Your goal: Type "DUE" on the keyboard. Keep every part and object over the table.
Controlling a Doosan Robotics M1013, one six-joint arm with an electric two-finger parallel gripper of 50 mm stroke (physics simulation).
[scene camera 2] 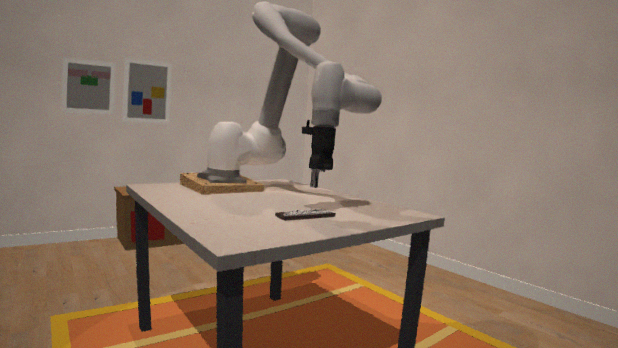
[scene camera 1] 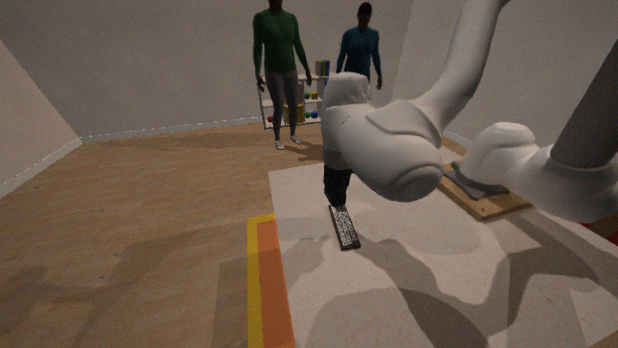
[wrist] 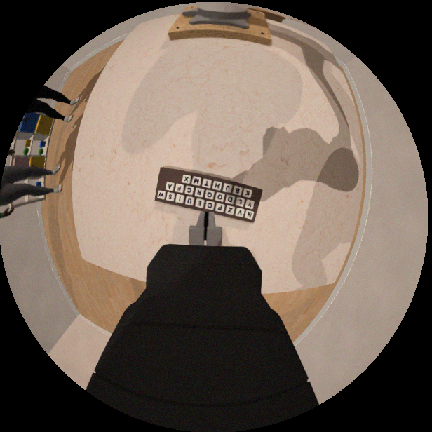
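Pixels of known places: gripper, fingertip midpoint: [scene camera 2: 313,187] [scene camera 1: 339,209]; arm's base at its link origin: [scene camera 2: 222,179] [scene camera 1: 473,182].
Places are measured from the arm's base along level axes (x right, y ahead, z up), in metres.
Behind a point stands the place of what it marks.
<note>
The dark keyboard [scene camera 1: 345,230] @(x -0.110, y 0.637, z -0.025 m) [scene camera 2: 306,215] @(x -0.055, y 0.664, z -0.032 m) [wrist: 207,194] with white letter keys lies flat on the table [scene camera 1: 305,200] @(x 0.085, y 0.750, z -0.043 m) [scene camera 2: 225,225] @(x 0.225, y 0.660, z -0.044 m) [wrist: 115,200]. In the wrist view its letters are upside down. The D key [wrist: 230,199] is in the middle row, right of centre; the U key [wrist: 189,201] and E key [wrist: 199,203] are neighbours in the row nearest my gripper. My gripper [scene camera 2: 314,186] @(x -0.083, y 0.657, z 0.061 m) [wrist: 206,220] is shut and empty, pointing down above the table. In the wrist view its tips appear just below the C key [wrist: 210,205]. In scene camera 1 its black body hides the fingertips.
The arm's base stands on a wooden board [scene camera 1: 482,211] @(x -0.143, y 0.102, z -0.009 m) [scene camera 2: 232,188] @(x 0.000, y 0.132, z -0.023 m) [wrist: 220,33] at the table's other end. The table edge [scene camera 2: 330,243] @(x 0.004, y 0.883, z -0.058 m) lies beyond the keyboard in scene camera 2, towards the camera. Two people and a shelf stand away from the table.
</note>
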